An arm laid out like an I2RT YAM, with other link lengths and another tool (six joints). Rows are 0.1 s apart.
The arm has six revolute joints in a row. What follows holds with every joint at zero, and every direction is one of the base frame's. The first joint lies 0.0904 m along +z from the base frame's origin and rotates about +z. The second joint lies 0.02 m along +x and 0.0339 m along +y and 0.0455 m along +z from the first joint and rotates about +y. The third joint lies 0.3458 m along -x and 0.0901 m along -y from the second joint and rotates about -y. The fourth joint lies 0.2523 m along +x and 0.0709 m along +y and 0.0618 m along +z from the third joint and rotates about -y. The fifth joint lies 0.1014 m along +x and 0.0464 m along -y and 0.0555 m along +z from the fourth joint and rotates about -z. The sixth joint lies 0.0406 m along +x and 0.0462 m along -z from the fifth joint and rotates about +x. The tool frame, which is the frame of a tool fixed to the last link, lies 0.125 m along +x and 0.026 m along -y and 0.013 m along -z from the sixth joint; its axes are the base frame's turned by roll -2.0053, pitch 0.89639 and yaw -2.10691 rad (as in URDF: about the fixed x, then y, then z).
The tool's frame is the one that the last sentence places.
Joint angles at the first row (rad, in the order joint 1, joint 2, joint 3, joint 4, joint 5, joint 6):
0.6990 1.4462 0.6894 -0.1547 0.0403 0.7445
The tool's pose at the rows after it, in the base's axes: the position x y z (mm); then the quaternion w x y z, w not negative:
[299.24 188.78 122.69 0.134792 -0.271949 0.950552 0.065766]
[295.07 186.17 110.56 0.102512 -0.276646 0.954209 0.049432]
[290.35 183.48 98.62 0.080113 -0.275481 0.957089 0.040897]
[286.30 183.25 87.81 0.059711 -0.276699 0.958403 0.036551]
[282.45 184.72 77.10 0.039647 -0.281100 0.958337 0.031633]
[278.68 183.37 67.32 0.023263 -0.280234 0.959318 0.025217]
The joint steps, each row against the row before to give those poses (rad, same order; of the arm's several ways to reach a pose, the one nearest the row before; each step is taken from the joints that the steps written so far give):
0.0001 0.0230 0.0142 -0.0282 -0.0041 -0.0033
0.0032 0.0406 0.0241 -0.0561 0.0017 -0.0054
0.0025 0.0299 -0.0003 -0.0182 0.0002 0.0066
0.0033 0.0316 0.0018 -0.0113 -0.0075 0.0047
0.0070 0.0357 0.0053 -0.0102 -0.0075 0.0010
0.0041 0.0281 -0.0016 -0.0056 0.0003 0.0061

